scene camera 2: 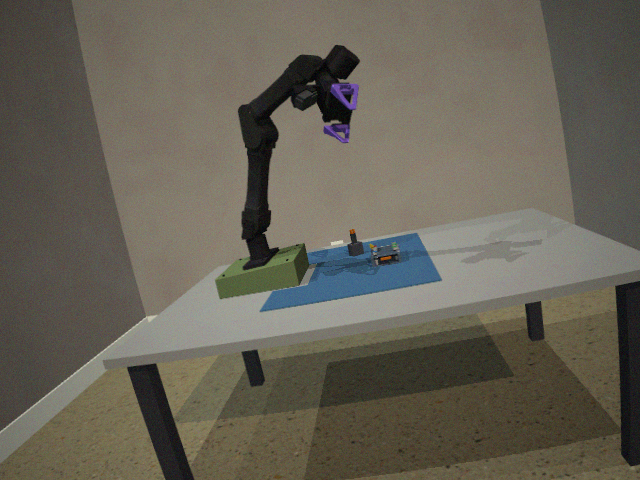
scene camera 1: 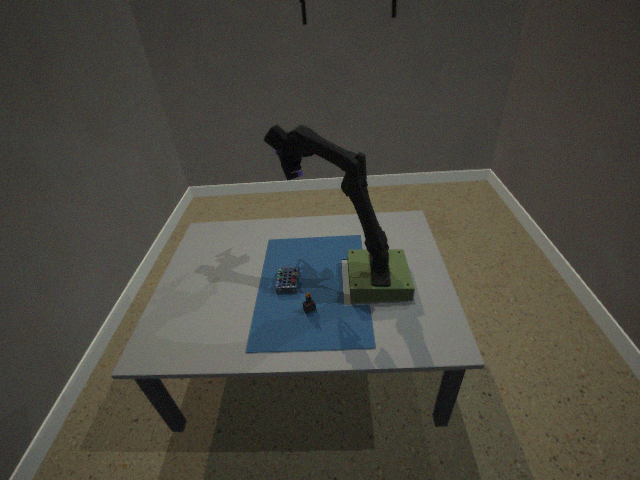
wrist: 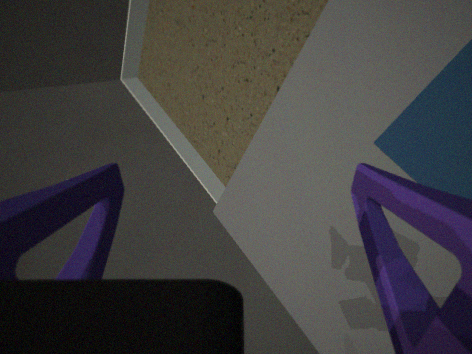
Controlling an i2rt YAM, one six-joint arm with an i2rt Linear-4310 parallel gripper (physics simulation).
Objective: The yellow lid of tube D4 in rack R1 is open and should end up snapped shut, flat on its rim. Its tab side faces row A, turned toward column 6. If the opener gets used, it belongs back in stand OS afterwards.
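Frame: origin at the arm's base, x ahead, y left, z up, level; millimetres.
Seen in the pictures: gripper, fingertip midpoint: (scene camera 2: 349, 126) (scene camera 1: 287, 167) (wrist: 237, 176); arm's base, origin of the base link: (scene camera 2: 262, 259) (scene camera 1: 379, 269).
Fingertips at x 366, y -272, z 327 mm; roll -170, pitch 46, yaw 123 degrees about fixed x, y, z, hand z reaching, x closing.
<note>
Offsets run from my fingertips to a thing's top centre. "*": to the spot under its first point. Level surfaces: height alone.
The tube rack R1 @(dx +11, dy +268, dz -338 mm) (scene camera 1: 287, 280) (scene camera 2: 386, 254) stands on the blue mat, with small coloured lids on it. The lids are too small to tell which is the yellow lid of tube D4 or how it stands. The stand OS @(dx -92, dy +422, dz -354 mm) (scene camera 1: 309, 306) (scene camera 2: 355, 249) is a small dark block beside the rack, and the opener @(dx -92, dy +422, dz -309 mm) (scene camera 1: 308, 297) (scene camera 2: 353, 235) with its orange top stands upright in it. My gripper (scene camera 2: 346, 114) (wrist: 237, 176) is open and empty, with purple fingers, high above the table. The rack and the stand do not show in the wrist view.
The blue mat @(dz -393 mm) (scene camera 1: 330, 330) (scene camera 2: 330, 290) (wrist: 435, 130) lies on the grey table @(dz -397 mm) (scene camera 1: 186, 330) (scene camera 2: 491, 279) (wrist: 300, 200). The arm's green base block (scene camera 1: 381, 295) (scene camera 2: 258, 284) stands at the mat's edge, with a pale flat piece @(* dx -217, dy +346, dz -394 mm) (scene camera 1: 345, 294) beside it.
</note>
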